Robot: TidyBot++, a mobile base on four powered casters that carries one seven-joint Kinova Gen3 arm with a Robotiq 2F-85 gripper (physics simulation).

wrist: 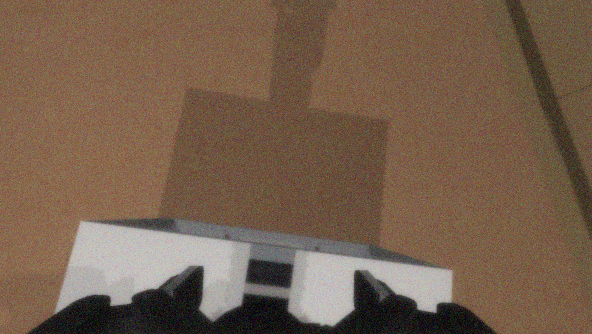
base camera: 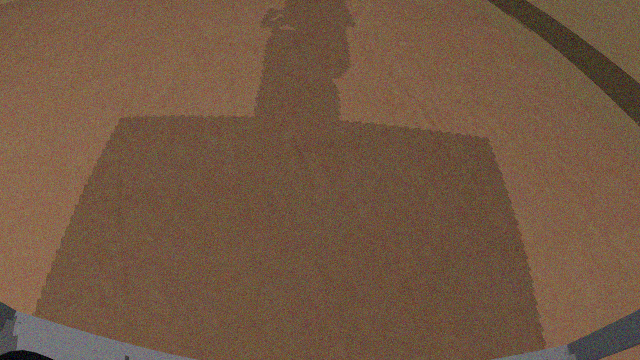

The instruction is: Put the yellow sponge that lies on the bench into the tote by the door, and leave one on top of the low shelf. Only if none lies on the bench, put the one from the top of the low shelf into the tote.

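My gripper is open, its two black fingers wide apart above the white top of the robot's own base in the wrist view. No object shows between the fingers. The yellow sponge, the bench, the tote, the door and the low shelf do not show in either view.
Brown floor lies ahead of the base, with the shadow of the base and arm on it. A dark strip runs across the floor on the right, with olive-coloured floor beyond it.
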